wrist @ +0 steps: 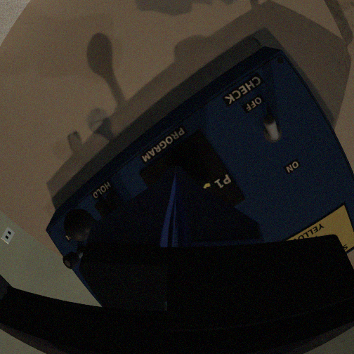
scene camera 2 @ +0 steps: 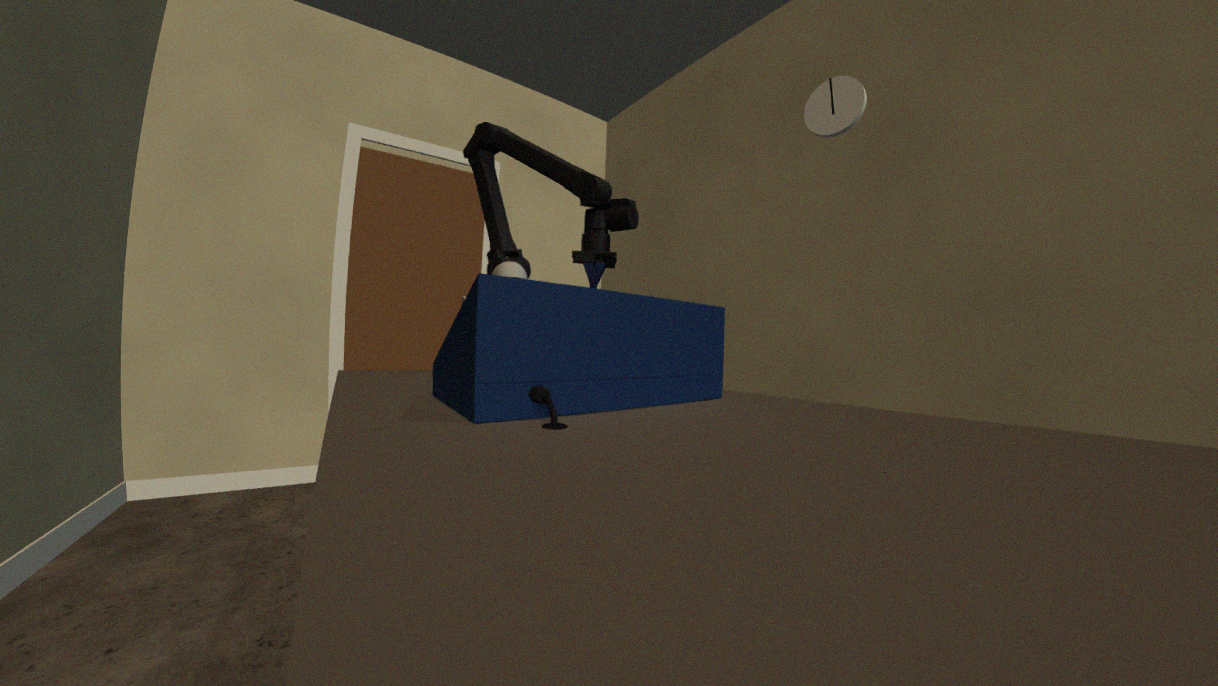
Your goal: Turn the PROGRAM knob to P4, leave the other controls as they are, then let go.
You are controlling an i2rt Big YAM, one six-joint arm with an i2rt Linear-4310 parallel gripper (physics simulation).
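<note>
The blue control box [scene camera 2: 596,349] [wrist: 310,145] stands on the table, its back towards scene camera 2. In the wrist view, the PROGRAM knob's dark square plate [wrist: 215,157] shows upside down. The yellow pointer tip [wrist: 206,185] shows beside the P1 label [wrist: 223,182]. The fingers hide the knob's body and the other position labels. My gripper [scene camera 2: 594,286] [wrist: 175,175] is shut and empty, its blue fingertips together over the PROGRAM plate. I cannot tell whether they touch the knob.
The CHECK toggle [wrist: 271,130] sits between its OFF and ON labels. A HOLD label [wrist: 101,190], a dark round control [wrist: 79,223] and a yellow label [wrist: 325,227] are on the panel. A dark stalk with a round head [scene camera 2: 538,394] stands behind the box.
</note>
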